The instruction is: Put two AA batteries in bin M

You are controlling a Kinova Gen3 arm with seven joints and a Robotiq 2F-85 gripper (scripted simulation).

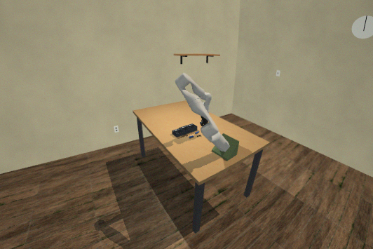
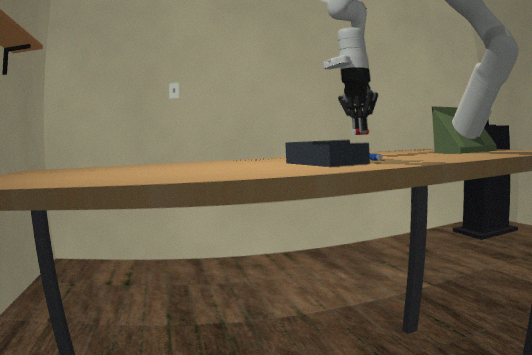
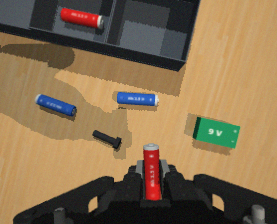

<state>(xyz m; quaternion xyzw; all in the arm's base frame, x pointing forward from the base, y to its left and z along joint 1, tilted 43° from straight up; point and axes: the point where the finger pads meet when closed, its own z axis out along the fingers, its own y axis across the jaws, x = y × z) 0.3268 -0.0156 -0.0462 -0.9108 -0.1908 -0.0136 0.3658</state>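
Now: hand 14 cm short of the dark bin, 13 cm to the right of it and 6 cm above it. From my hand the other things lie so: red AA battery: 2 cm below; black screw: 5 cm to the left, 7 cm below; green 9V battery: 5 cm ahead, 7 cm to the right, 7 cm below.
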